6 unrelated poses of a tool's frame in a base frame.
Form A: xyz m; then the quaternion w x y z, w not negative.
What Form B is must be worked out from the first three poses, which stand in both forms.
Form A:
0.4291, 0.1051, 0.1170, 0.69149, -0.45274, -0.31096, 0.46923
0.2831, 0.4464, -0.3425, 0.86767, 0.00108, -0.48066, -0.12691
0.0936, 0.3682, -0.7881, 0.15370, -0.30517, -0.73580, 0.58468
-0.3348, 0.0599, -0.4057, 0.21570, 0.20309, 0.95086, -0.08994
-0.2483, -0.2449, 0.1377, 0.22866, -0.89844, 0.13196, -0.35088
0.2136, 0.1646, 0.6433, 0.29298, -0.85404, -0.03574, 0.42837
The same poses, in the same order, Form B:
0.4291, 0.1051, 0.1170, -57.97, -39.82, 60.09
0.2831, 0.4464, -0.3425, 0.13, -57.65, -15.22
0.0936, 0.3682, -0.7881, -50.13, -120.87, 96.04
-0.3348, 0.0599, -0.4057, 32.26, 151.02, -14.28
-0.2483, -0.2449, 0.1377, -141.72, 20.82, -55.35
0.2136, 0.1646, 0.6433, -130.35, -5.45, 65.38

